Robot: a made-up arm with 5 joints. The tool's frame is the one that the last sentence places.
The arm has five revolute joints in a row. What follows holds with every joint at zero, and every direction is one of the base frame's.
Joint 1 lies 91 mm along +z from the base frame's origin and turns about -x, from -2.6 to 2.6 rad.
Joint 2 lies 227 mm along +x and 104 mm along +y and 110 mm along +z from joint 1 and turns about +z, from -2.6 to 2.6 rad.
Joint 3 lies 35 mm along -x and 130 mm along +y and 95 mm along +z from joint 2 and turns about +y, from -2.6 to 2.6 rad.
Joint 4 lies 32 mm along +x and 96 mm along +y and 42 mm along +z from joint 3 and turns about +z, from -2.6 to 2.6 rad.
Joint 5 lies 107 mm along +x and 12 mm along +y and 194 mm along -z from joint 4 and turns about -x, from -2.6 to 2.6 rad.
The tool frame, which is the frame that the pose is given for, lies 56 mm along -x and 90 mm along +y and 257 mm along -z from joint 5; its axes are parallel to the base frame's.
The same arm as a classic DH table. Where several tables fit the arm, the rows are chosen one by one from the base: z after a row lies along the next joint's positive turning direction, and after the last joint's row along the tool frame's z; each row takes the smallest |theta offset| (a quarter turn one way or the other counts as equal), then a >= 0, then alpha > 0; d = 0 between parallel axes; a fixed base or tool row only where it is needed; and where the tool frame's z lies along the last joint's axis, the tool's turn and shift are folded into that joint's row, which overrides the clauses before.
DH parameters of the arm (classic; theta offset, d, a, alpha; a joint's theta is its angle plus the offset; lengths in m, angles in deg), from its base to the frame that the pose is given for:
base (fixed): -90 0.091 0 90
joint 1: 0 -0.227 -0.104 -90
joint 2: -90 0.205 0.035 90
joint 3: 0 0.226 -0.032 -90
joint 4: -90 -0.152 0.012 -90
joint 5: 0 -0.051 0.09 90
tool (fixed): -90 -0.257 0 0
Joint limits (deg, base to tool): -148.97..148.97 -148.97..148.97 -148.97..148.97 -148.97..148.97 -148.97..148.97

